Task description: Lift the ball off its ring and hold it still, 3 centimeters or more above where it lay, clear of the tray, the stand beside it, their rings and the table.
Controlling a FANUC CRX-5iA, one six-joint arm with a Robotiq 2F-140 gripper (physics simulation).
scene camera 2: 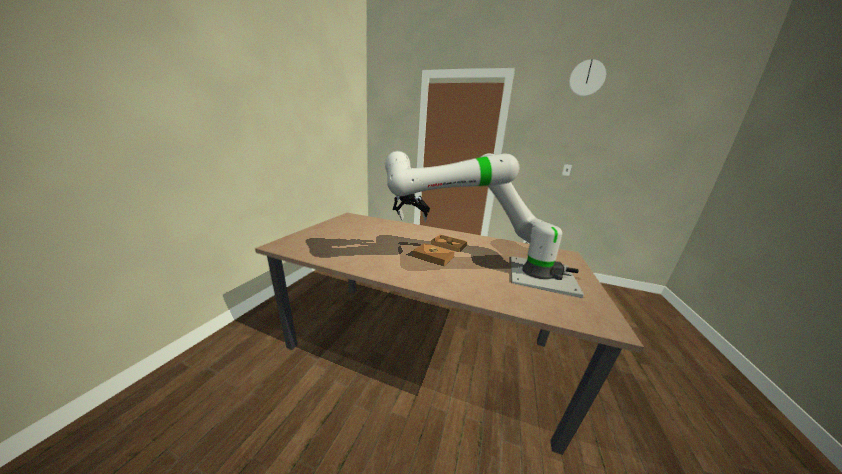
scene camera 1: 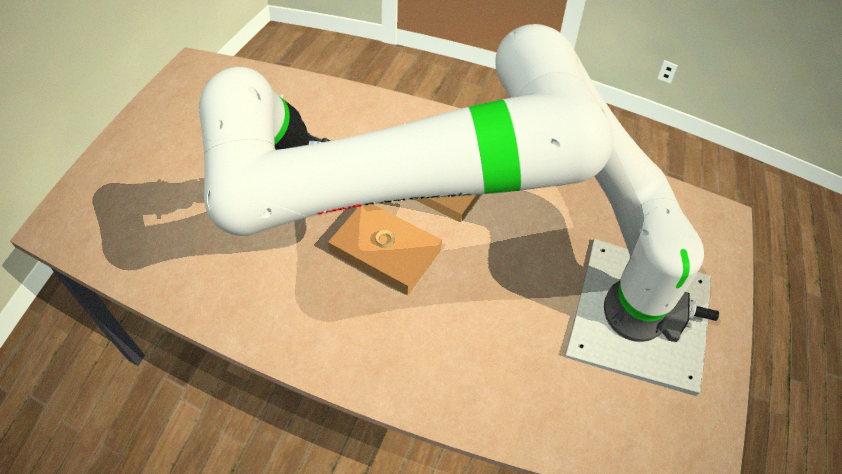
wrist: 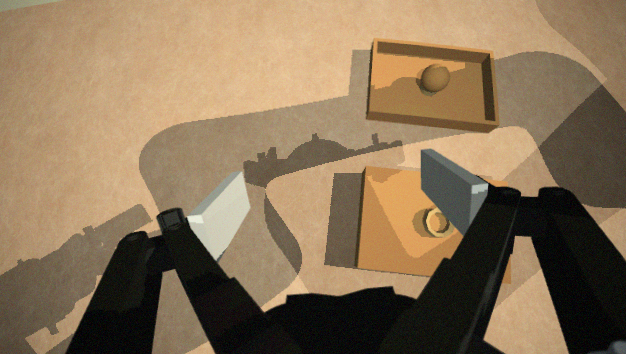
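Where they show: gripper, fingertip midpoint: (scene camera 2: 414, 219) (wrist: 331, 180); arm's base, link origin: (scene camera 2: 537, 272) (scene camera 1: 636, 310).
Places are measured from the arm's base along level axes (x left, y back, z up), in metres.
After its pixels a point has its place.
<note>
A brown ball (wrist: 435, 78) @[x -0.197, y -0.494, z 0.032 m] lies in the shallow open tray (wrist: 432, 122) @[x -0.144, y -0.501, z 0.000 m] (scene camera 2: 447, 246) @[x -0.140, y -0.486, z 0.002 m] (scene camera 1: 465, 213) @[x -0.137, y -0.406, z -0.001 m]; its ring is not visible under it. The ball is hidden behind the arm in scene camera 1. Beside the tray is a flat orange-brown stand (scene camera 1: 406, 267) @[x 0.049, y -0.482, z 0.023 m] (scene camera 2: 433, 257) @[x 0.072, y -0.528, z 0.018 m] (wrist: 385, 240) @[x 0.012, y -0.610, z 0.023 m] with an empty pale ring (scene camera 1: 377, 239) @[x 0.009, y -0.554, z 0.033 m] (wrist: 428, 223) @[x 0.000, y -0.556, z 0.033 m] on top. My gripper (scene camera 2: 414, 217) @[x -0.040, y -0.676, z 0.174 m] (wrist: 331, 180) @[x -0.040, y -0.676, z 0.174 m] is wide open and empty, high above the table, to the left of the tray and stand. In the wrist view the right finger overlaps the stand. In scene camera 1 the fingers are hidden by the arm.
The wooden table (scene camera 1: 235, 306) @[x 0.224, y -0.789, z -0.014 m] (scene camera 2: 353, 264) @[x 0.238, y -0.897, z -0.014 m] carries the arm's base plate (scene camera 1: 636, 368) @[x 0.134, y 0.014, z 0.002 m] (scene camera 2: 547, 286) @[x 0.136, y 0.018, z 0.002 m] at the right. Shadows of the arm fall across the table, tray and stand. The tray has raised walls. A wall and a door stand behind the table.
</note>
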